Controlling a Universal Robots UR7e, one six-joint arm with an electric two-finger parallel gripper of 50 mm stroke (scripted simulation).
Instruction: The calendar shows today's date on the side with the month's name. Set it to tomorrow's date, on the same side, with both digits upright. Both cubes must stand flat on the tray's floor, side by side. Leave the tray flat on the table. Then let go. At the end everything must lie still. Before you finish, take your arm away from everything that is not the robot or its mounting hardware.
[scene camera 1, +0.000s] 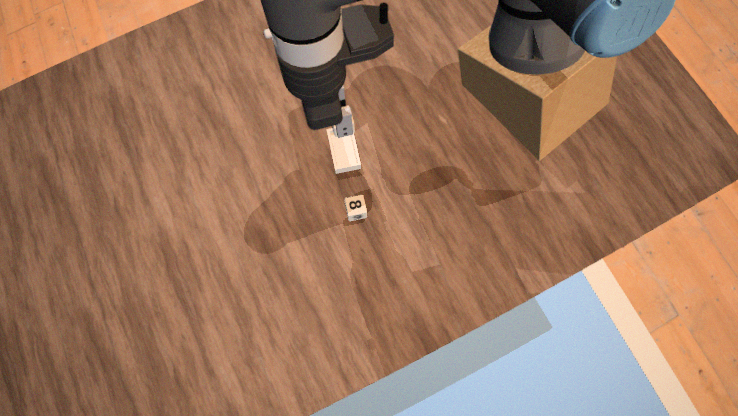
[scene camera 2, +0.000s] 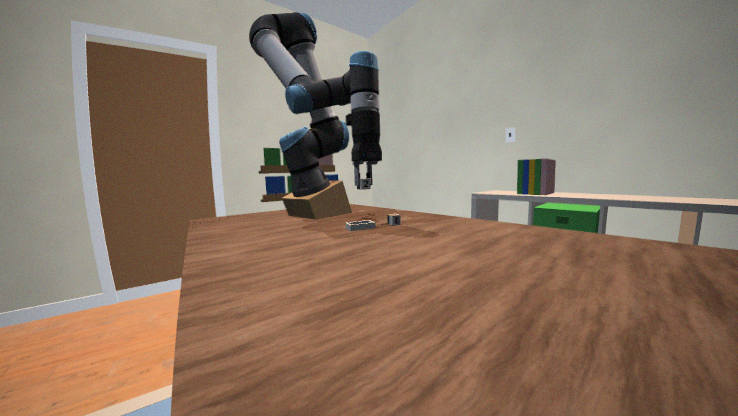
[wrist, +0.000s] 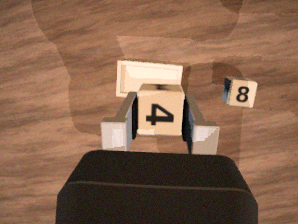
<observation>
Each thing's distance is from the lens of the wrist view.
gripper (wrist: 160, 106): 17 cm
cube (wrist: 160, 106): 14 cm
cube (wrist: 240, 92): 27 cm
tray (wrist: 131, 74): 27 cm
</observation>
